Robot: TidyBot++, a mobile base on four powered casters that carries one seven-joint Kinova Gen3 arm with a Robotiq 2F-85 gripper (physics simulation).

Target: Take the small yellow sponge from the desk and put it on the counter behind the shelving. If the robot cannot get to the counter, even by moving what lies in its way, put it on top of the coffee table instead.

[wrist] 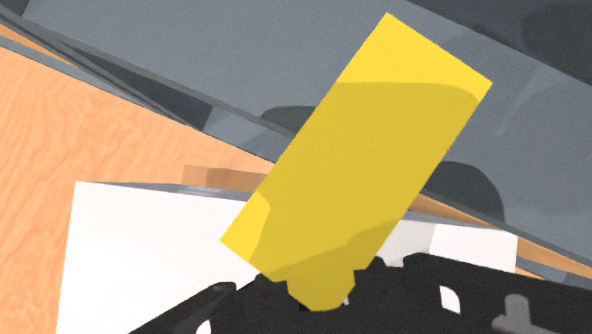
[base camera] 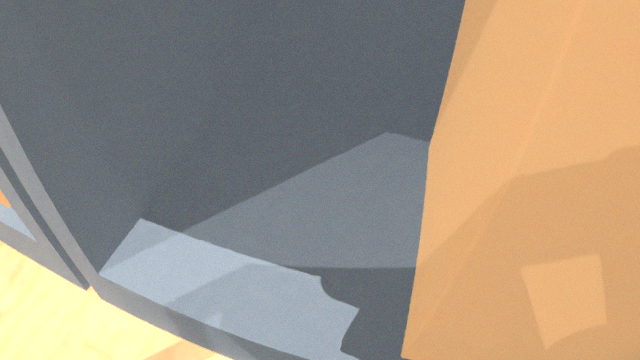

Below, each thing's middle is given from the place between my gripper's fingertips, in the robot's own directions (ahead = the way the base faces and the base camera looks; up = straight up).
Labels:
The small yellow sponge (wrist: 327, 206) lies 5 cm ahead of my hand, 3 cm above it and 1 cm to the right of it.

